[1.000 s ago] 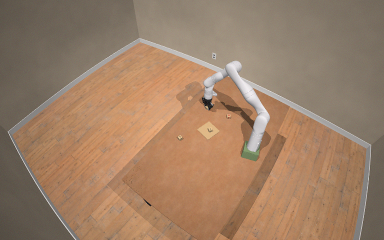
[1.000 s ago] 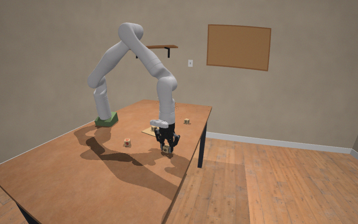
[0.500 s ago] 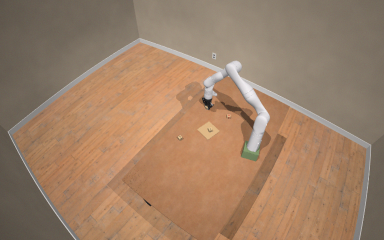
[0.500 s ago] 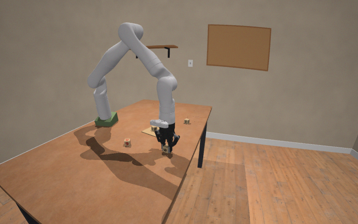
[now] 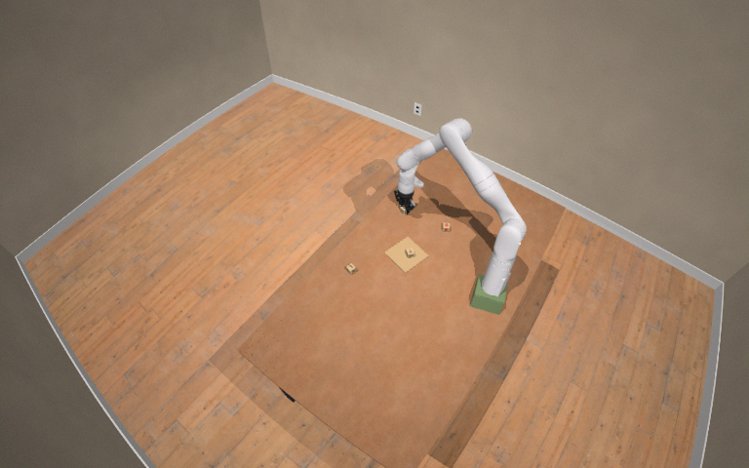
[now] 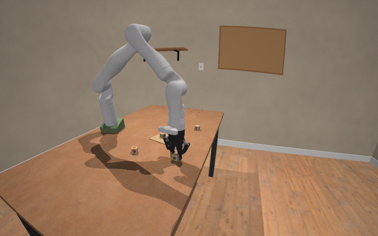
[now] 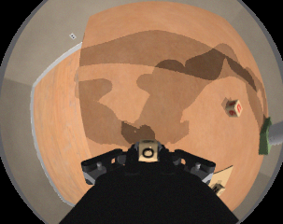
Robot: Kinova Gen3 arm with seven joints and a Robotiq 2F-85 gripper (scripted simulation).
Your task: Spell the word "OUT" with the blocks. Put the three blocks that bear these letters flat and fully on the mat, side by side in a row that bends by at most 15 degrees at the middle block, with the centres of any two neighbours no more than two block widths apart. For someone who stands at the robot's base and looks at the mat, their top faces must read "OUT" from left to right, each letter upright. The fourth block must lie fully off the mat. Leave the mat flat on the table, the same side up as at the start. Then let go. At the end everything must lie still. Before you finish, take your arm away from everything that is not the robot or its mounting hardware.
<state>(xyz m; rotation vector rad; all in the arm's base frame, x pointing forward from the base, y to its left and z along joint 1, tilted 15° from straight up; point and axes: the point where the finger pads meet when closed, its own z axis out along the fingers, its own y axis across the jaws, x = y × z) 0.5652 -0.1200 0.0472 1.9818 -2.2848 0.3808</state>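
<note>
Right now my hand is 190 mm to the right of the tan mat, 170 mm past it and 20 mm above it. Also, from my hand: letter block: right at my hand.
</note>
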